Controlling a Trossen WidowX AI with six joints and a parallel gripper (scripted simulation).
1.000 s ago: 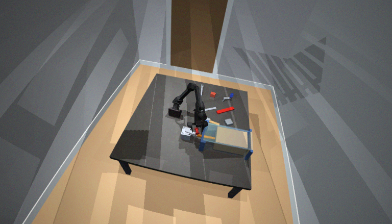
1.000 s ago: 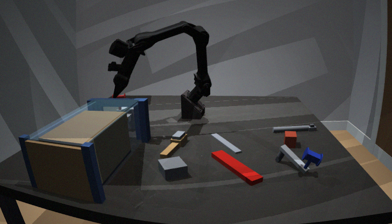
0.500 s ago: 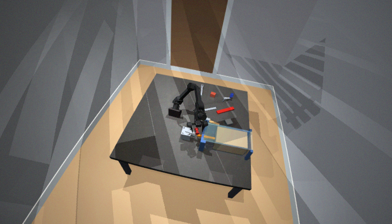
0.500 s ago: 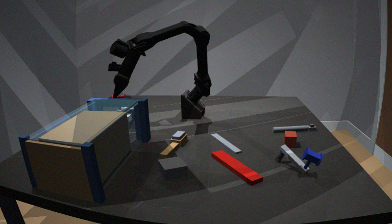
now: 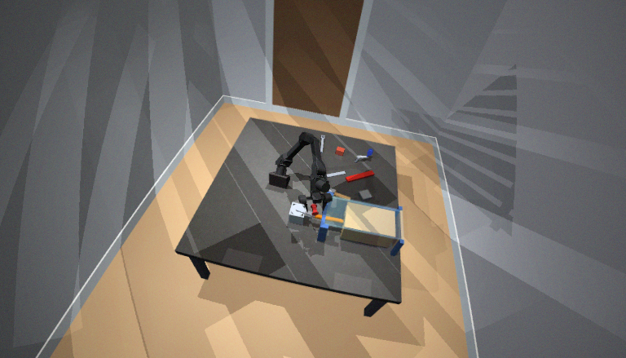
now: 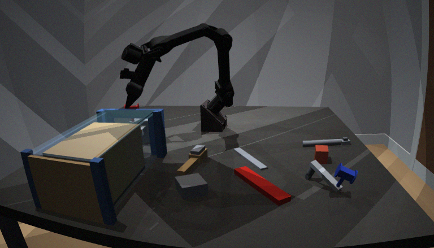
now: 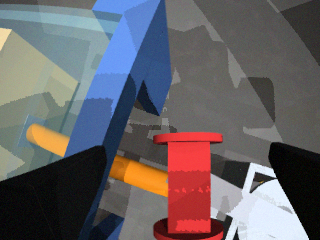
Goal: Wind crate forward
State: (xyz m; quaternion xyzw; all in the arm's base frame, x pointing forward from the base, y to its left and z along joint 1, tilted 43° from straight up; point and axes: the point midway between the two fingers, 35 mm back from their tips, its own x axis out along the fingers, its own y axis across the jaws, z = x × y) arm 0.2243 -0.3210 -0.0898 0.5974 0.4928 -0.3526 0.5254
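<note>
Now: gripper tip 20 mm to the right of the red spool-shaped grip and 30 mm above it. Round my gripper tip: grey winch: 120 mm behind, 40 mm to the left, 130 mm below; clear-panelled cubby: 300 mm ahead, 40 mm below; wooden-handled tool: 150 mm ahead, 260 mm to the left, 140 mm below.
</note>
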